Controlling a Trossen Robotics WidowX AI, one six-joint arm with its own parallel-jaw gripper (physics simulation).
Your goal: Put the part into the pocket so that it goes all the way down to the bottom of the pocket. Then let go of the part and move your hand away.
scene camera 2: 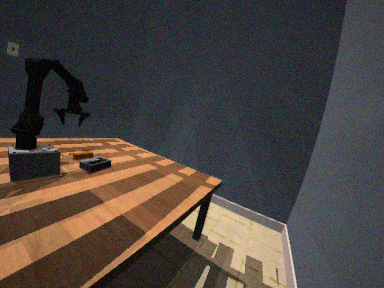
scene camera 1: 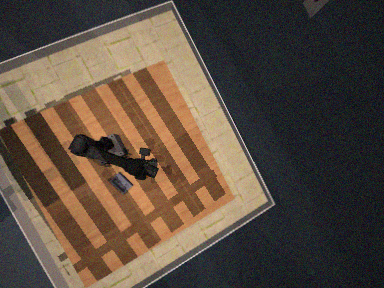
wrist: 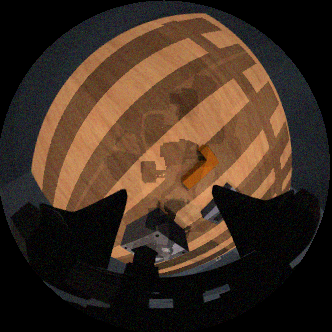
Labels:
gripper: open, holds nothing
an orange L-shaped part [wrist: 208, 161]: on the table

